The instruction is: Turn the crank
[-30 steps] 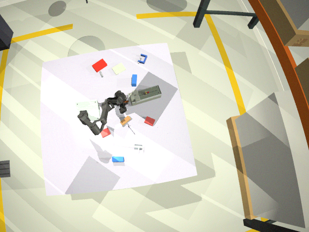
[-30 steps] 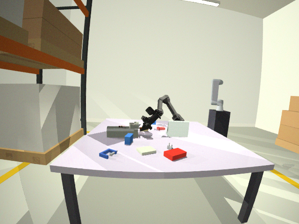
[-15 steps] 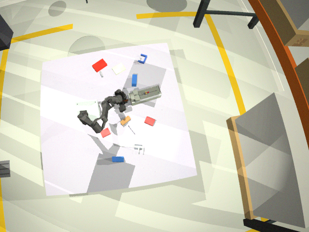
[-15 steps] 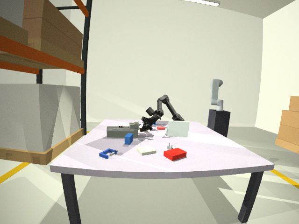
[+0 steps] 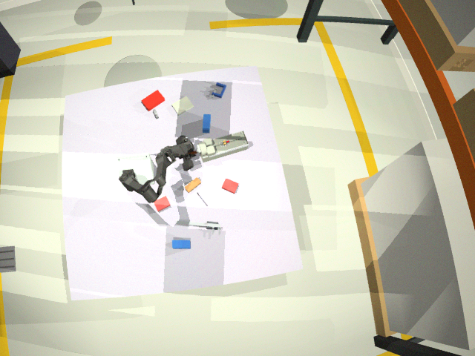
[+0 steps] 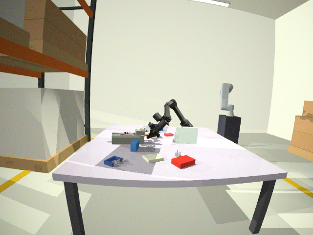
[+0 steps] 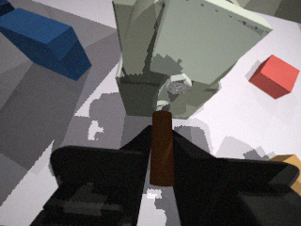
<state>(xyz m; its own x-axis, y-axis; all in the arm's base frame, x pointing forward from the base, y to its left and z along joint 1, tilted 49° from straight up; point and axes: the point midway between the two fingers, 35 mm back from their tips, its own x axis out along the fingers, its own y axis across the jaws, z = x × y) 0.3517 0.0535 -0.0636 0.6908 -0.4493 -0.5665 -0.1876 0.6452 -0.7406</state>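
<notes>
Right now my gripper tip is 40 mm below the crank. Also, from my gripper tip: red pointer: 180 mm ahead, 50 mm above, 30 mm to the left; orange-brown crank handle: 20 mm behind, 20 mm above; brown block: 170 mm to the right, 30 mm behind, 20 mm below.
</notes>
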